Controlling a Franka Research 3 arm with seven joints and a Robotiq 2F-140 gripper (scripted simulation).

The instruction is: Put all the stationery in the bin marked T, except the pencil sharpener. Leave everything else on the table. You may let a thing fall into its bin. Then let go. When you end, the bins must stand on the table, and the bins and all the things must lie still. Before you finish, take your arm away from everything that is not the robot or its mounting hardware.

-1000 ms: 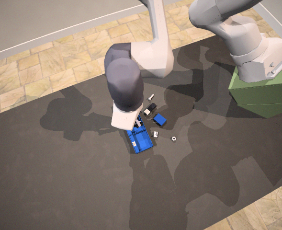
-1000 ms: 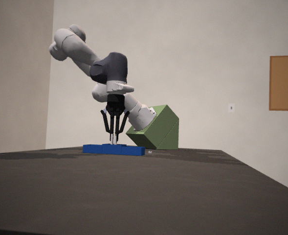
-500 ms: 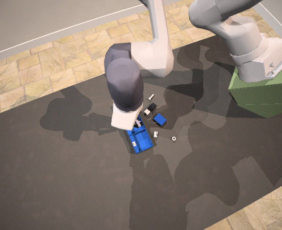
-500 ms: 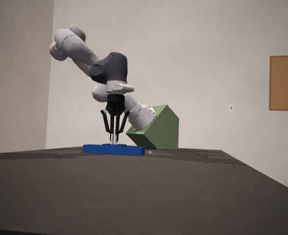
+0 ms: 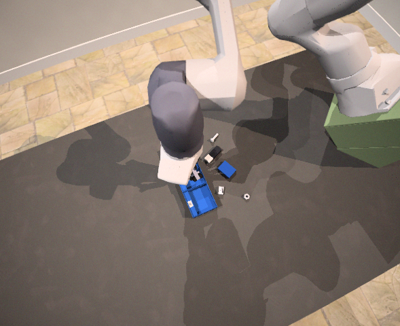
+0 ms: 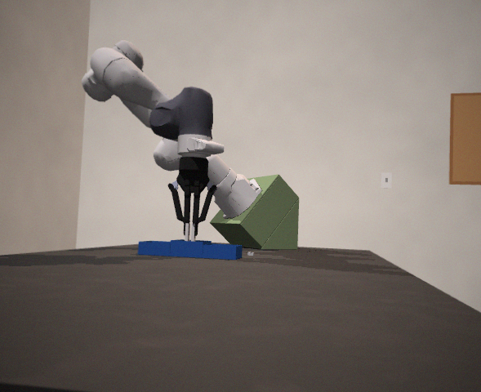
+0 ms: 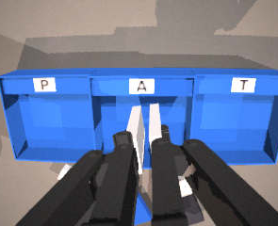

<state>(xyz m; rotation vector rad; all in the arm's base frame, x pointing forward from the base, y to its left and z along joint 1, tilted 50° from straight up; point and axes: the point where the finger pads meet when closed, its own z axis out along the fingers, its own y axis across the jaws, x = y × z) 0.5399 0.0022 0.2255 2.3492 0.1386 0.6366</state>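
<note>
Now: hand 30 mm above the blue bin. Also, from my hand: black-and-white block (110 mm behind, 40 mm below, 20 mm to the right); white bolt (150 mm behind, 70 mm to the right, 50 mm below); flat blue block (120 mm behind, 50 mm to the left, 50 mm below).
</note>
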